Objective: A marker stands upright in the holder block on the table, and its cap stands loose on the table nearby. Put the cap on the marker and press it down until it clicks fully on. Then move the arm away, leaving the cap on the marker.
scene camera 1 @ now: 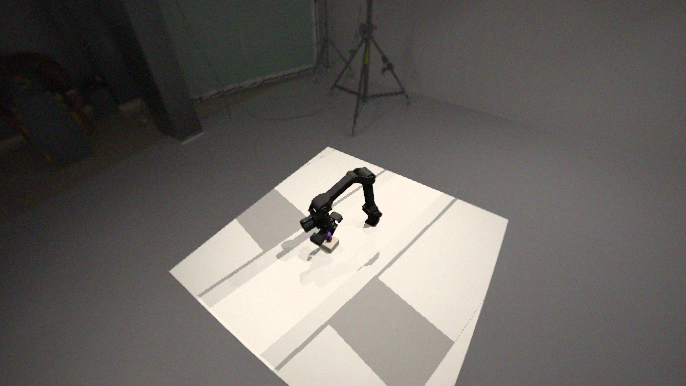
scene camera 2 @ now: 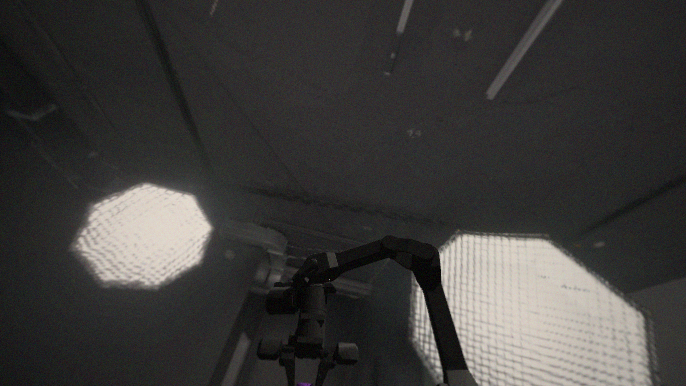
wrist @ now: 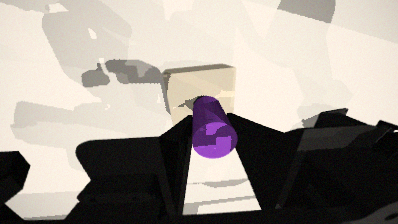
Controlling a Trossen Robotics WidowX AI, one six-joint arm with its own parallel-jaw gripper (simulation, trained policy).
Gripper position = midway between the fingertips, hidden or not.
In view: my gripper (wrist: pixel 209 118) and a purple cap (wrist: pixel 213 136).
